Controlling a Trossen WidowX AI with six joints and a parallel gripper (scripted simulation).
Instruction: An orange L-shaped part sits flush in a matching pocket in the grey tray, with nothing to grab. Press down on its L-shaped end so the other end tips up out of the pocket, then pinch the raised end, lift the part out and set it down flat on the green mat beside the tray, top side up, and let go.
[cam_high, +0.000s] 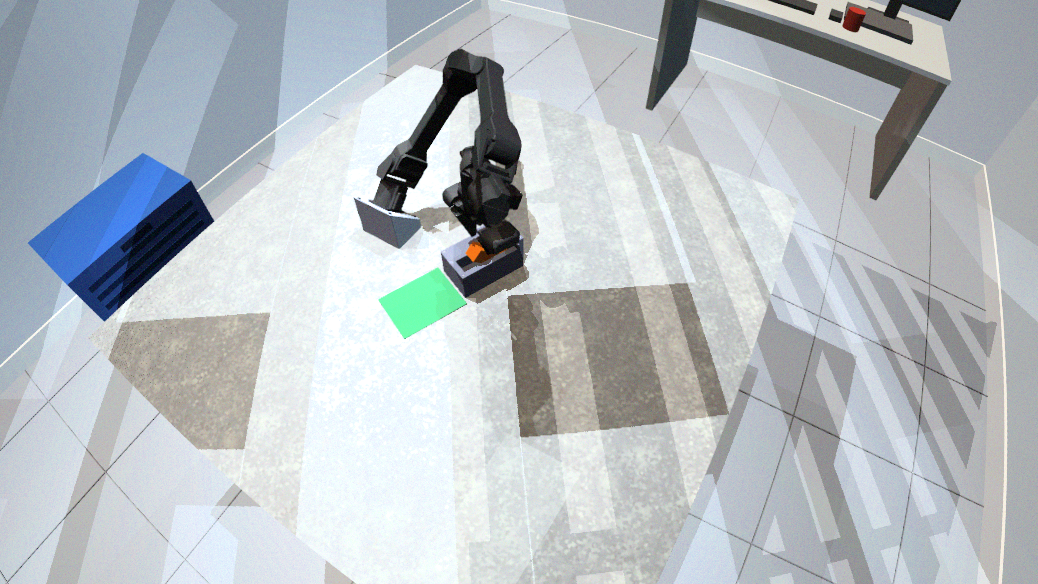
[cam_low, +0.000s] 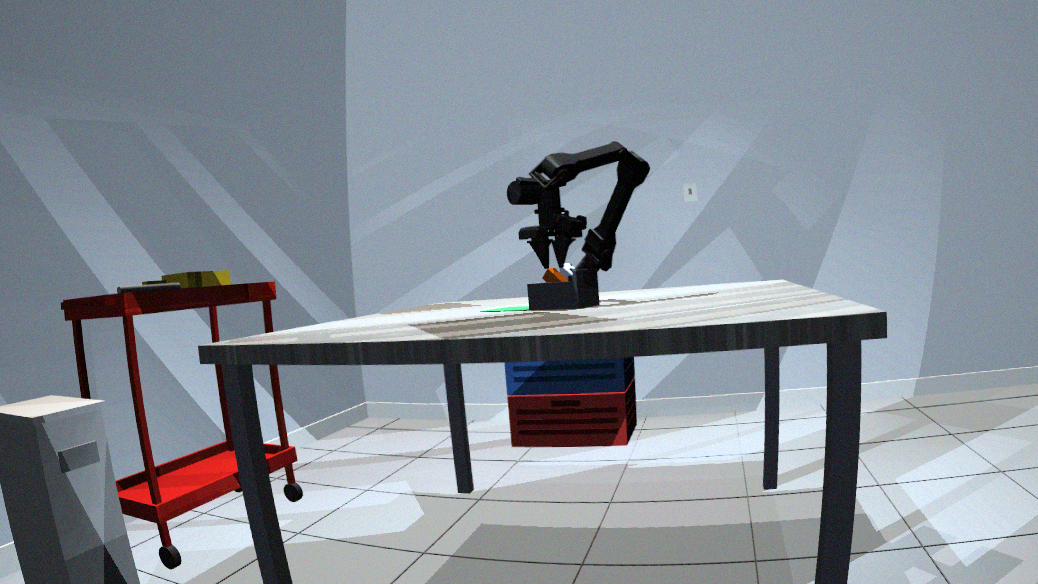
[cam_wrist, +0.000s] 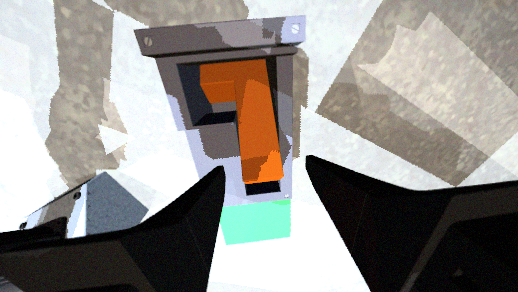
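Now: the orange L-shaped part 60 mm below my gripper tip, 40 mm to the left of it and 10 mm behind it. The rest, counted from my gripper tip: green mat 130 mm to the right, 110 mm below, 60 mm behind.
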